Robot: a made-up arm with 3 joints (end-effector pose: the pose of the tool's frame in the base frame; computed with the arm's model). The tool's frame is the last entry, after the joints.
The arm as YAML. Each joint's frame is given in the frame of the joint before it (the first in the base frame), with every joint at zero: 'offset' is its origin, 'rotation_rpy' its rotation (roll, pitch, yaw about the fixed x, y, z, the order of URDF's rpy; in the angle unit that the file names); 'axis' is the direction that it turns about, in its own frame. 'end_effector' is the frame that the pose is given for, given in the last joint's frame.
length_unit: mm
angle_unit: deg
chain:
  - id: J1
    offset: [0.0, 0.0, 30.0]
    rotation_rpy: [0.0, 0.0, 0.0]
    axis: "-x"
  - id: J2
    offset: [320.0, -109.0, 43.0]
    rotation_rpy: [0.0, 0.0, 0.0]
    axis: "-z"
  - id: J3
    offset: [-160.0, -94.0, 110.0]
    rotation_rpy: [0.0, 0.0, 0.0]
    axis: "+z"
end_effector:
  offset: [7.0, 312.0, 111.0]
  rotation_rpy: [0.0, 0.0, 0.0]
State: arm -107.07 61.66 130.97
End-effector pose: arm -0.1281 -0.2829 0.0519 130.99 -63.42 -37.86
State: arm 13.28 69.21 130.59
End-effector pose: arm -0.0952 0.2191 0.2495 -6.45 11.63 60.72
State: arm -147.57 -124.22 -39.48
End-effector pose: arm 0.1777 -0.0125 -0.2748 176.67 -32.28 -83.78
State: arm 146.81 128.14 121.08
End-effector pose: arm 0.3902 -0.1766 -0.4010 -147.01 -3.86 5.92
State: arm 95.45 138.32 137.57
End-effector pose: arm 0.3881 0.2268 -0.3728 -95.45 -0.75 0.07
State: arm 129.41 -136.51 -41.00
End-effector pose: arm 0.1895 0.3144 -0.0032 173.33 50.27 -98.64
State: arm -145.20 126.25 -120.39
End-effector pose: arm 0.0496 -0.1165 -0.2106 -164.59 -31.60 -117.74
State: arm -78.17 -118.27 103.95
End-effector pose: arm 0.6830 -0.3488 -0.3477 -74.21 41.13 -169.46
